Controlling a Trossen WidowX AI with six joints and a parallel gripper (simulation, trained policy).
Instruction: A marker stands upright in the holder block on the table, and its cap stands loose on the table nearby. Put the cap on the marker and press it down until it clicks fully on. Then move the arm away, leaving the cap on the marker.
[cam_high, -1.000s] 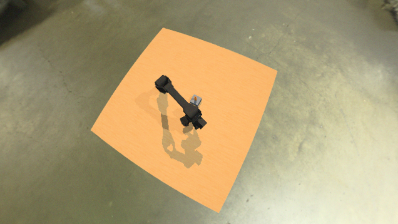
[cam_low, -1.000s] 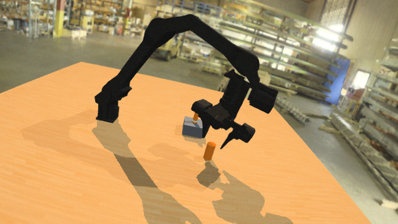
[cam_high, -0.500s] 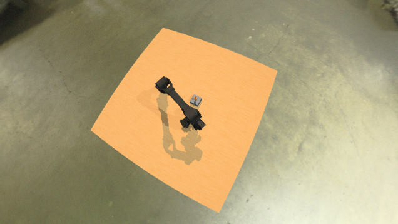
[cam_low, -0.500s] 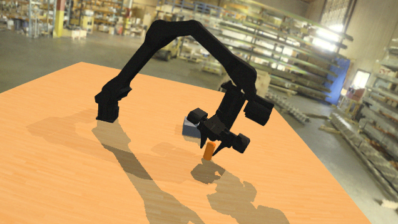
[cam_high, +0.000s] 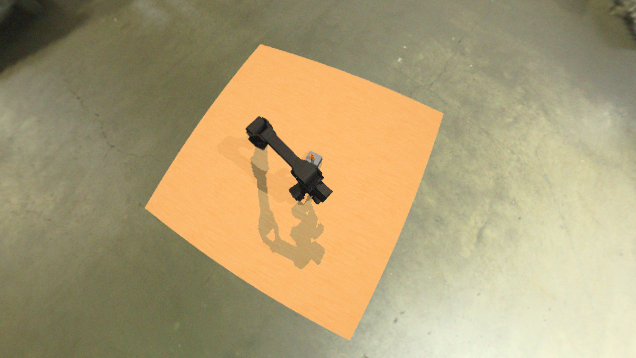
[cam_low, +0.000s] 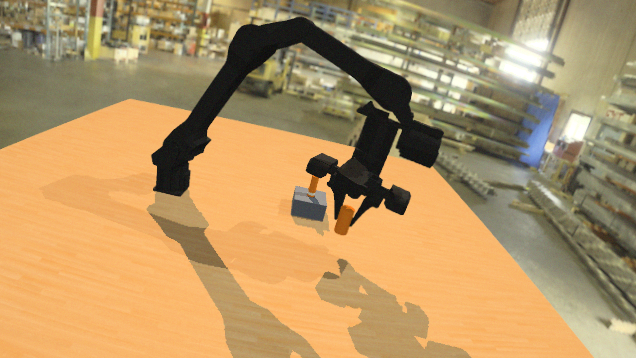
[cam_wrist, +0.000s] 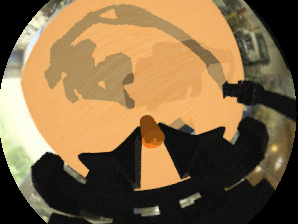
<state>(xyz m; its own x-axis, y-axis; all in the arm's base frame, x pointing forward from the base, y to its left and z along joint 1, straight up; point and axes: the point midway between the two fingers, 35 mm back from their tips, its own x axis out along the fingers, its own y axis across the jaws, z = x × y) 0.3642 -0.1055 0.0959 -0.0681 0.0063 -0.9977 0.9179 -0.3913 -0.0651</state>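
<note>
Now: the orange marker 14 cm to the left of my gripper tip, 6 cm behind it and 1 cm above it. The rest, counted from my gripper tip: grey holder block 14 cm to the left, 6 cm behind, 4 cm below; orange cap 1 cm above.
</note>
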